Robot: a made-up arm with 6 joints. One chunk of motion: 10 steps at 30 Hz.
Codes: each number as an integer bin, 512 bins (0 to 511) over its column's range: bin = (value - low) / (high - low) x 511, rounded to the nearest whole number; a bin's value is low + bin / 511 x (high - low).
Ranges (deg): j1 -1..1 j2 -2.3..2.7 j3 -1.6..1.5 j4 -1.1..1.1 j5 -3.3..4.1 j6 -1.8..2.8
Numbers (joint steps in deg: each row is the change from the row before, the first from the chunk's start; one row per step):
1: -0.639 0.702 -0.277 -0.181 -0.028 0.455
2: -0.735 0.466 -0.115 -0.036 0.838 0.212
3: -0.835 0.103 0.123 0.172 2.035 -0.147
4: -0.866 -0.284 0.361 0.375 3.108 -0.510
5: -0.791 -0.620 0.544 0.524 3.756 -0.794
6: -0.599 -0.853 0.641 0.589 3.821 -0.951
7: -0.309 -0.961 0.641 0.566 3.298 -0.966
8: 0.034 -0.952 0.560 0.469 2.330 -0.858
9: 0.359 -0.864 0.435 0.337 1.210 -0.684
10: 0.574 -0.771 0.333 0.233 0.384 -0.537
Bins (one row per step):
1: 92 307 218 213 226 251
2: 68 283 245 247 286 224
3: 42 246 284 295 368 184
4: 34 206 323 343 442 143
5: 53 172 353 377 487 112
6: 102 148 369 392 492 94
7: 177 137 369 387 456 93
8: 264 138 356 364 389 105
9: 347 147 335 334 311 124
10: 402 156 319 310 254 140

